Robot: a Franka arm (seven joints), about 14 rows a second.
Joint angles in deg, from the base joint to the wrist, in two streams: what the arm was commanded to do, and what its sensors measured. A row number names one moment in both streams.
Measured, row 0: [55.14, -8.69, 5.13, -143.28, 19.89, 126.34, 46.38]
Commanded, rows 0 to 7: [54.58, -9.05, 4.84, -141.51, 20.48, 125.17, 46.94]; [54.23, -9.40, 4.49, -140.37, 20.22, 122.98, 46.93]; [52.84, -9.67, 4.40, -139.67, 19.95, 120.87, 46.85]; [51.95, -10.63, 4.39, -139.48, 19.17, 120.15, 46.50]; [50.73, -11.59, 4.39, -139.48, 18.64, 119.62, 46.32]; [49.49, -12.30, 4.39, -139.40, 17.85, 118.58, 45.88]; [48.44, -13.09, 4.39, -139.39, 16.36, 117.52, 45.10]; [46.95, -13.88, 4.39, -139.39, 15.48, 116.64, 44.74]
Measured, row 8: [49.50, -11.22, 4.19, -139.21, 17.57, 118.90, 45.96]
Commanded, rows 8 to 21: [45.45, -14.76, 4.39, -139.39, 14.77, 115.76, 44.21]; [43.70, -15.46, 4.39, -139.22, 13.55, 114.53, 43.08]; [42.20, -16.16, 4.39, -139.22, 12.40, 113.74, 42.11]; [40.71, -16.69, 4.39, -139.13, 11.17, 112.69, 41.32]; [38.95, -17.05, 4.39, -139.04, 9.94, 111.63, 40.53]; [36.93, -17.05, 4.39, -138.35, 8.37, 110.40, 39.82]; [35.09, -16.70, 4.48, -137.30, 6.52, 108.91, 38.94]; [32.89, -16.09, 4.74, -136.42, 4.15, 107.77, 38.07]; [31.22, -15.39, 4.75, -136.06, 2.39, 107.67, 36.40]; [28.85, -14.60, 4.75, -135.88, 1.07, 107.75, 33.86]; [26.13, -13.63, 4.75, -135.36, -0.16, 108.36, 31.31]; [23.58, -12.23, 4.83, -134.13, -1.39, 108.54, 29.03]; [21.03, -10.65, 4.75, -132.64, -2.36, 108.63, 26.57]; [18.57, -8.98, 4.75, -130.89, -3.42, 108.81, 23.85]
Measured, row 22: [23.18, -13.18, 4.02, -135.29, -1.31, 109.08, 28.56]
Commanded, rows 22 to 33: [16.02, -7.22, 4.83, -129.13, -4.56, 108.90, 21.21]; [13.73, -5.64, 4.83, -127.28, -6.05, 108.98, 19.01]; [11.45, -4.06, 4.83, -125.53, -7.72, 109.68, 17.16]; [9.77, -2.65, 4.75, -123.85, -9.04, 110.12, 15.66]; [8.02, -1.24, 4.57, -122.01, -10.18, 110.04, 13.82]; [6.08, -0.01, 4.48, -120.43, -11.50, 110.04, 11.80]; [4.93, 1.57, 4.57, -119.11, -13.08, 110.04, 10.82]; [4.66, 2.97, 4.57, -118.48, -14.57, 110.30, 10.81]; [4.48, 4.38, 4.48, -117.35, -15.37, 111.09, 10.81]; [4.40, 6.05, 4.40, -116.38, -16.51, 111.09, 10.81]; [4.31, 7.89, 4.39, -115.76, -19.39, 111.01, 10.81]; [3.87, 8.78, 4.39, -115.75, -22.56, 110.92, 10.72]
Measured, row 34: [4.86, 5.38, 3.91, -118.00, -17.98, 110.90, 11.73]
